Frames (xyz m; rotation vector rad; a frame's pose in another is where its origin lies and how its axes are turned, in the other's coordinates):
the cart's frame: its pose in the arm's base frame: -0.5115 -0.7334 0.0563 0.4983 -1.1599 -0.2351
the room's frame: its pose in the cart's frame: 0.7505 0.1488 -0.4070 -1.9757 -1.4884 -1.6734
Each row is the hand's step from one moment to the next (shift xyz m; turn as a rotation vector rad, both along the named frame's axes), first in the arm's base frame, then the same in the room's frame.
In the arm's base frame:
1: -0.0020 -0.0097 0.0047 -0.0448 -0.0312 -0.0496
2: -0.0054 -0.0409 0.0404 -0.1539 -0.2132 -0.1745
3: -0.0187 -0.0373 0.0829 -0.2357 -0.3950 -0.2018
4: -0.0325 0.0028 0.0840 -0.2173 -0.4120 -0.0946
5: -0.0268 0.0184 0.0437 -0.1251 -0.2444 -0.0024
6: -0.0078 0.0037 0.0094 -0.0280 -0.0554 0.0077
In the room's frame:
1: 0.0004 0.0109 -0.0013 0.0054 0.0059 -0.0733
2: 0.0082 0.0559 0.0118 -0.0189 0.1095 -0.2954
3: 0.0389 0.0753 0.0378 -0.0237 0.2595 -0.4294
4: 0.0645 0.0426 0.0464 0.0016 0.3263 -0.3456
5: 0.0475 0.0084 0.0252 0.0210 0.2202 -0.1627
6: 0.0118 0.0022 0.0042 0.0080 0.0540 -0.0305

